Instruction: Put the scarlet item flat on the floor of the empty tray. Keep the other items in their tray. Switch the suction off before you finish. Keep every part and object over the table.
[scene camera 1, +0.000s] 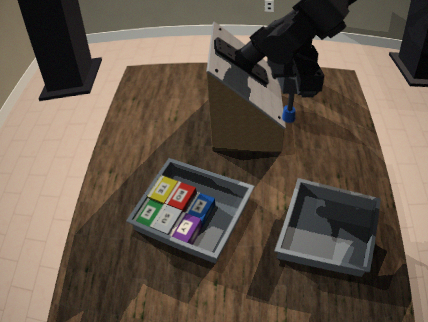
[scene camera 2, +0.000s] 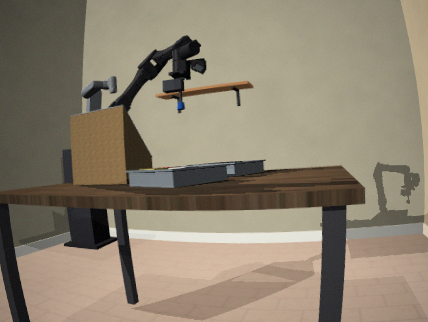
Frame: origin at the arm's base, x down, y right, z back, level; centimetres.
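Seen in the pictures: end effector, tool point: (scene camera 1: 288, 118) (scene camera 2: 181, 109); arm's base, origin of the base link: (scene camera 1: 241, 62) (scene camera 2: 104, 131).
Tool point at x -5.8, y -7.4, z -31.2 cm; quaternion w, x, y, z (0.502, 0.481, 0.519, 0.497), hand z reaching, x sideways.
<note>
Pixels of each thing's top centre, then the offset from my tool point to it.
- red block labelled RO, middle of its top: (scene camera 1: 180, 195) dx +21.5, dy +25.6, dz -2.5 cm
- left tray, middle of its top: (scene camera 1: 190, 204) (scene camera 2: 176, 167) dx +21.8, dy +23.1, dz -5.2 cm
- yellow block, middle of its top: (scene camera 1: 162, 188) dx +21.5, dy +30.2, dz -0.2 cm
- blue block, middle of its top: (scene camera 1: 199, 206) dx +23.3, dy +21.0, dz -4.8 cm
- green block, middle of its top: (scene camera 1: 148, 212) dx +22.1, dy +33.7, dz -7.0 cm
- white block, middle of its top: (scene camera 1: 165, 218) dx +21.6, dy +29.1, dz -9.3 cm
- purple block, middle of its top: (scene camera 1: 184, 226) dx +22.1, dy +24.5, dz -11.6 cm
The scarlet item, a red block labelled RO (scene camera 1: 185, 190), lies in the left tray (scene camera 1: 234, 216) (scene camera 2: 200, 176), between the yellow block (scene camera 1: 167, 184) and the blue block (scene camera 1: 205, 201). A green block (scene camera 1: 144, 216), a white block (scene camera 1: 161, 223) and a purple block (scene camera 1: 191, 223) lie in the same tray. The other tray (scene camera 1: 327, 265) (scene camera 2: 252, 166) stands to the right and holds no item. My suction cup (scene camera 1: 289, 115) (scene camera 2: 180, 106) is blue, points down and hangs high above the table beside the slanted stand, open with nothing on it.
The wooden stand (scene camera 1: 245, 120) (scene camera 2: 97, 147) carries the arm's base at the back of the table (scene camera 1: 115, 125) (scene camera 2: 300, 197). An orange shelf (scene camera 2: 215, 90) is on the wall behind the arm. Dark pillars (scene camera 1: 57, 40) (scene camera 1: 420, 40) stand beyond the table.
</note>
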